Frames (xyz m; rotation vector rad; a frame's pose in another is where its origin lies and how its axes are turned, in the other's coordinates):
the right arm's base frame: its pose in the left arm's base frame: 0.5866 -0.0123 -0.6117 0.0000 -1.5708 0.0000
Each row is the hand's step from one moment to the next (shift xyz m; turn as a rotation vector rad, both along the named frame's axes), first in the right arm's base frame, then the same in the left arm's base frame.
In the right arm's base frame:
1: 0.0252 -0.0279 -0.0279 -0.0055 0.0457 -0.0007
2: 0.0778 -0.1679 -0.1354 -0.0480 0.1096 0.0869
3: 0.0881 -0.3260 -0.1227 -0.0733 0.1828 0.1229
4: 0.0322 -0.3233 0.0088 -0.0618 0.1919 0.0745
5: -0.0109 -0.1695 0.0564 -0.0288 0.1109 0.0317
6: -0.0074 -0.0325 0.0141 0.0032 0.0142 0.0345
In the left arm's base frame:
1: 0.0279 -0.0279 0.0252 0.0007 0.0457 -0.0055
2: 0.1354 -0.1679 0.0778 -0.0869 0.1096 -0.0480
3: 0.1227 -0.3260 0.0881 -0.1229 0.1828 -0.0733
4: -0.0088 -0.3233 0.0322 -0.0745 0.1919 -0.0618
5: -0.0564 -0.1695 -0.0109 -0.0317 0.1109 -0.0288
6: -0.0141 -0.0325 -0.0074 -0.0345 0.0142 0.0032

